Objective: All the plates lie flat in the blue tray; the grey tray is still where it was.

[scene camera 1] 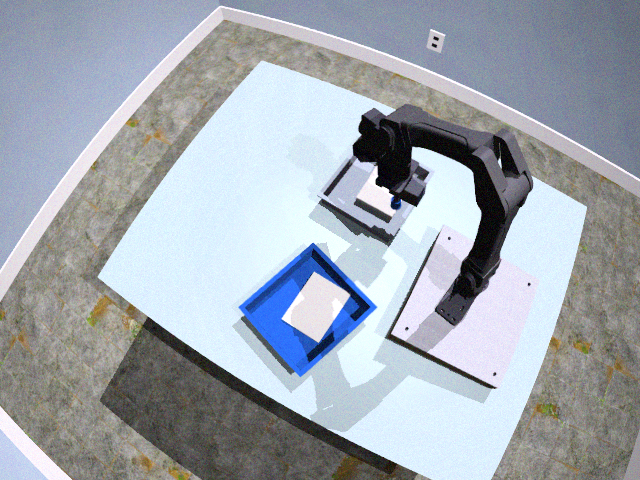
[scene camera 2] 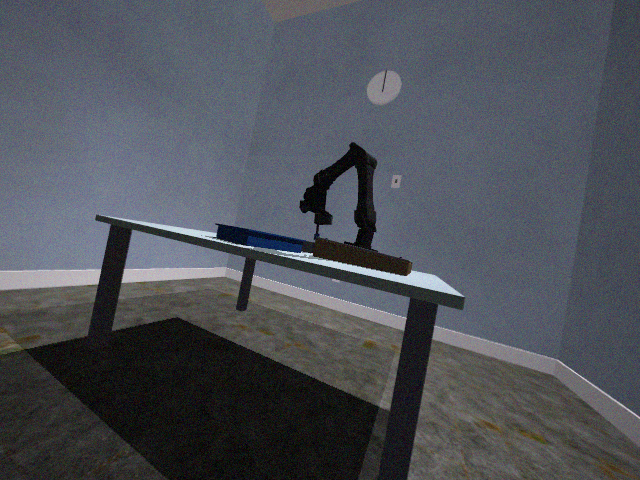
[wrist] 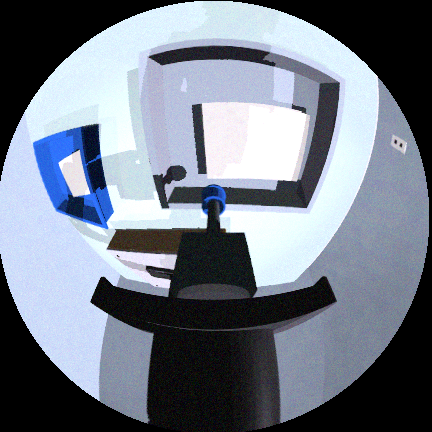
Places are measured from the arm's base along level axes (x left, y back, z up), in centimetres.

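Where they show: hand at its tool point: (scene camera 1: 395,205) (wrist: 213,194); arm's base at its link origin: (scene camera 1: 466,287) (scene camera 2: 361,248).
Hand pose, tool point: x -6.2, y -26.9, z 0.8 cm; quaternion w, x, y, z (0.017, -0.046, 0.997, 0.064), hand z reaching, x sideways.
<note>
Things, the pixels of their centre, and the offset from my tool point. Level surfaces: height alone.
- grey tray at the middle of its body: (wrist: 247,128) (scene camera 1: 377,186) (scene camera 2: 306,246) dx -3.4, dy -7.9, dz -4.2 cm
- blue tray at the middle of its body: (scene camera 1: 307,310) (wrist: 67,176) (scene camera 2: 260,238) dx +34.2, dy -0.8, dz -4.2 cm
- table at its surface level: dz -6.7 cm
A whitish plate (scene camera 1: 371,199) (wrist: 255,142) lies flat inside the grey tray (scene camera 1: 341,202) (wrist: 230,85); the arm partly covers it in the first scene view. Another whitish plate (scene camera 1: 316,307) (wrist: 75,175) lies flat in the blue tray (scene camera 1: 266,310) (scene camera 2: 273,242) (wrist: 49,160). My suction cup (scene camera 1: 395,205) (scene camera 2: 316,237) (wrist: 214,190) is blue, points down and holds nothing. It is low over the grey tray, close to the plate's near edge in the wrist view, with its shadow apart from it. Whether a small gap separates cup and plate is hard to see. In the second scene view the plates are hidden.
The arm's base board (scene camera 1: 475,320) (scene camera 2: 361,255) stands on the table (scene camera 1: 206,206) (scene camera 2: 170,232), right of the blue tray in the first scene view. The walls of both trays rise around their plates. The arm arches over the grey tray's far side.
</note>
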